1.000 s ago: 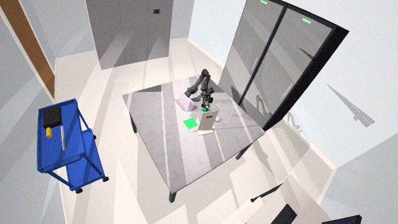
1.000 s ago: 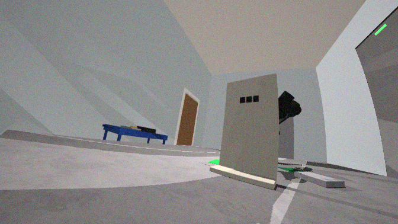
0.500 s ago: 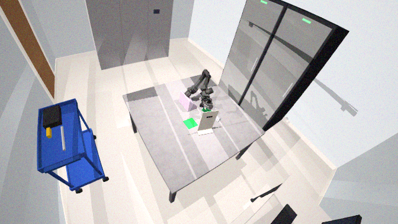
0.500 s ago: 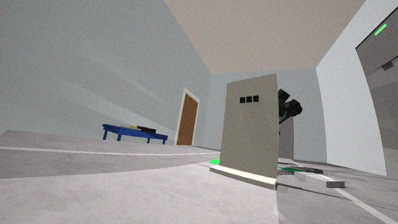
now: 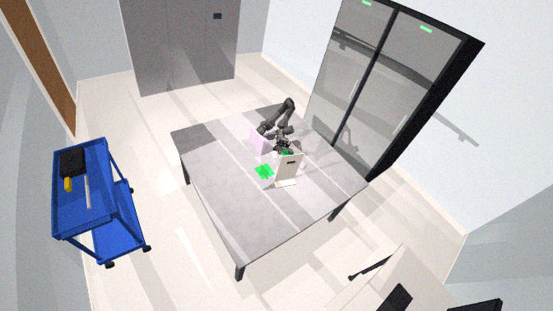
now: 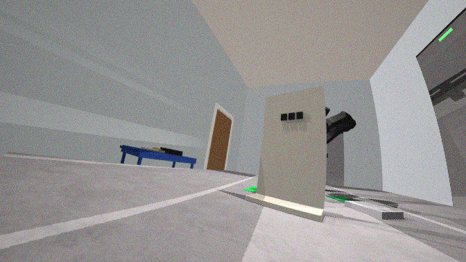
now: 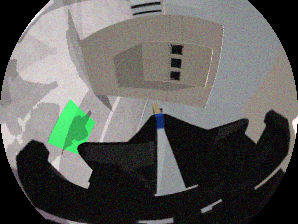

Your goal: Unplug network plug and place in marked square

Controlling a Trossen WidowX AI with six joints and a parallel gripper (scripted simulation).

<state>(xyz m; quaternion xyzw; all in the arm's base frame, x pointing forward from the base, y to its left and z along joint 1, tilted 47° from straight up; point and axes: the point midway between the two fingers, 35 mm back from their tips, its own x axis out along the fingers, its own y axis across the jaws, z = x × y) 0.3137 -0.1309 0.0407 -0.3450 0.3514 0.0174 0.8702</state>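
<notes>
My gripper tip is now 6 cm past the green marked square, 6 cm to the left of it and 22 cm above it. Round my gripper tip: beige upright panel (11 cm ahead, 1 cm to the left, 8 cm below); blue network plug (1 cm ahead).
</notes>
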